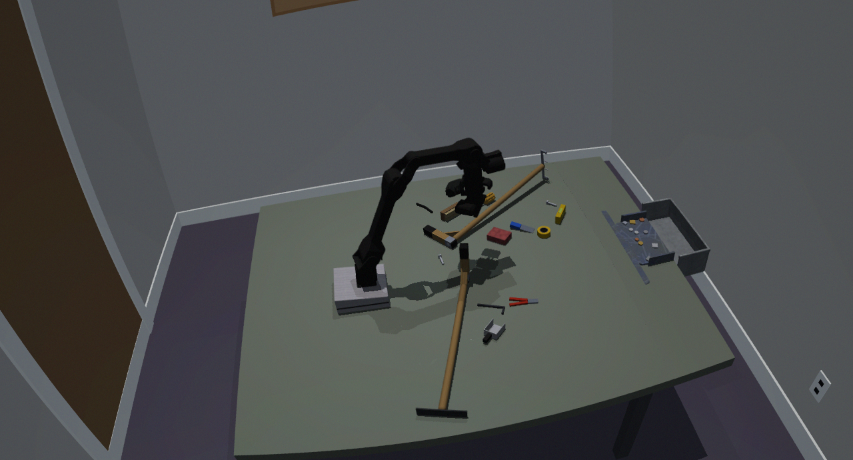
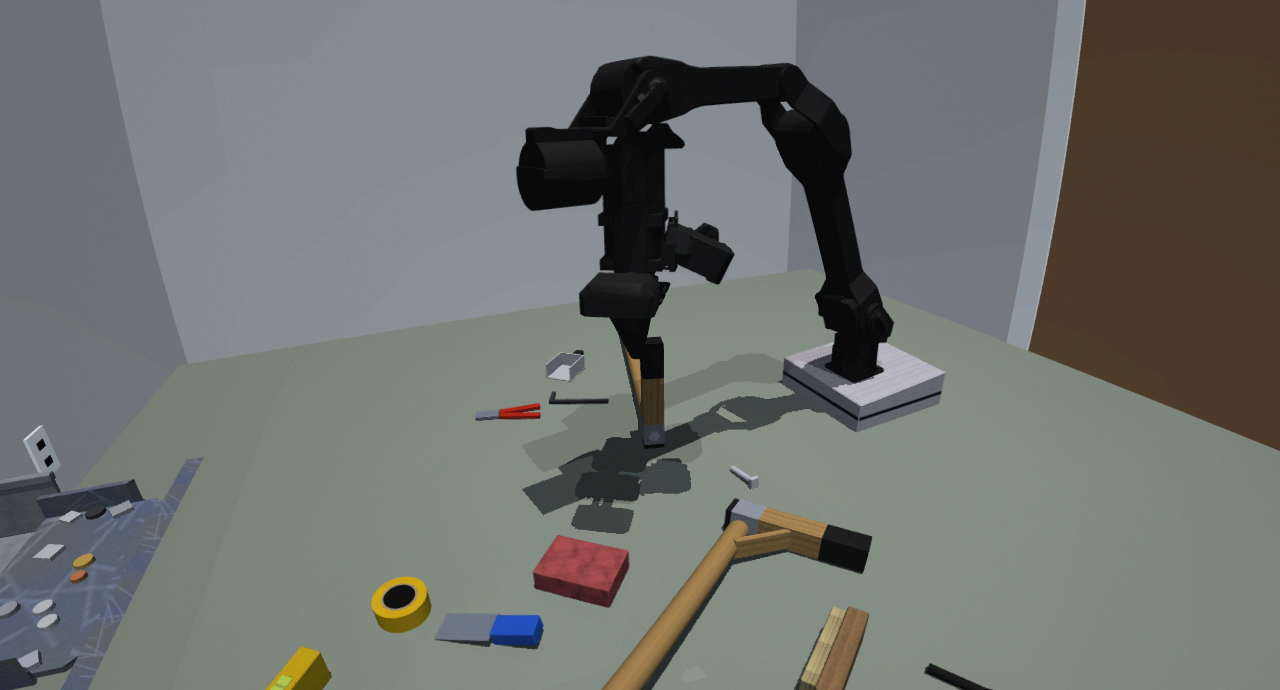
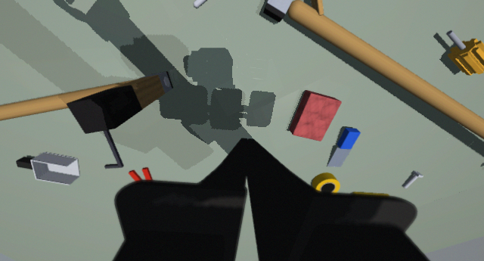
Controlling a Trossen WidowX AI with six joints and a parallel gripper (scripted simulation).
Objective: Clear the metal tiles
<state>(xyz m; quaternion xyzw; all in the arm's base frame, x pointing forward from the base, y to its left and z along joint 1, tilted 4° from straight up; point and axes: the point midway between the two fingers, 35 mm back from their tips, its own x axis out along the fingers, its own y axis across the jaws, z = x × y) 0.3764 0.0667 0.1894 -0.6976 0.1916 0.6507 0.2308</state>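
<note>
Now: gripper tip 15 cm past the long scraper, 37 cm to the left of it and 11 cm above it. Also, from my gripper tip: hex key: 27 cm to the right, 17 cm below; red block: 10 cm ahead, 9 cm to the left, 16 cm below; putty knife: 20 cm ahead, 12 cm to the left, 17 cm below.
</note>
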